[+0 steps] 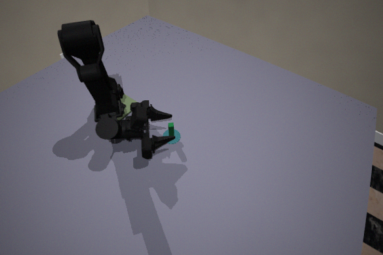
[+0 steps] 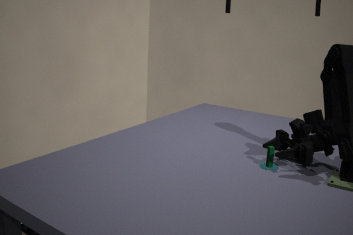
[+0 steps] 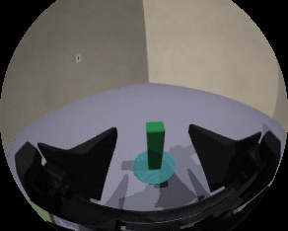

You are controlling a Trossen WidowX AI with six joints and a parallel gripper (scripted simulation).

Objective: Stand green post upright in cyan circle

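Right now my hand is 2 cm short of the green post, 2 cm to the right of it and 3 cm above it. Round my hand: cyan circle: 2 cm ahead, 2 cm to the left, 6 cm below.
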